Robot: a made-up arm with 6 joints. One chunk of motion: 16 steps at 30 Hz.
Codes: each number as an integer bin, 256 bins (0 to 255) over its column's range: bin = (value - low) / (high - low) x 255, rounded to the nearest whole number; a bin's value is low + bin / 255 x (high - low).
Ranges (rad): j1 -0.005..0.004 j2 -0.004..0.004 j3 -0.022..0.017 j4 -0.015..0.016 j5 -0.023..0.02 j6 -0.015..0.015
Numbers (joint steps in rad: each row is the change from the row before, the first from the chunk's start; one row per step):
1: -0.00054 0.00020 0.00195 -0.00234 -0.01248 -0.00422
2: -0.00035 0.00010 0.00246 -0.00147 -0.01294 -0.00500
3: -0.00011 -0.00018 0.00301 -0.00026 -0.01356 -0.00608
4: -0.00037 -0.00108 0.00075 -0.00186 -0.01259 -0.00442
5: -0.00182 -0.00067 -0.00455 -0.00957 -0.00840 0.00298
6: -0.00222 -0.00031 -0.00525 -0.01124 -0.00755 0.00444
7: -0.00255 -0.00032 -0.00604 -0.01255 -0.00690 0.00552
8: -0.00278 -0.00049 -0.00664 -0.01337 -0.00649 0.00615
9: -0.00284 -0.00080 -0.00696 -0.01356 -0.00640 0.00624
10: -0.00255 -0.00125 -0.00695 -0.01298 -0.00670 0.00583
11: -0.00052 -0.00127 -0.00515 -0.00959 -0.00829 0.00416
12: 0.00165 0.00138 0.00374 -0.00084 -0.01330 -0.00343
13: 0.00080 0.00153 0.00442 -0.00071 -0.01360 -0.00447
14: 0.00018 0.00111 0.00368 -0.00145 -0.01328 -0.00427
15: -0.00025 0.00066 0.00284 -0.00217 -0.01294 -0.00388
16: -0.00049 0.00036 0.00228 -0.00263 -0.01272 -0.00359
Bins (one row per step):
1: 126 134 157 104 62 92
2: 132 131 160 111 60 85
3: 139 122 164 121 56 76
4: 131 93 149 108 62 90
5: 90 106 114 45 87 153
6: 79 118 110 31 92 165
7: 69 117 104 20 95 174
8: 63 112 100 13 98 180
9: 61 102 98 12 98 181
10: 69 88 98 17 97 177
11: 127 87 110 45 87 163
12: 188 171 168 116 58 98
13: 164 176 173 118 56 90
14: 147 163 168 111 58 91
15: 135 149 162 106 60 95
16: 128 139 159 102 61 97

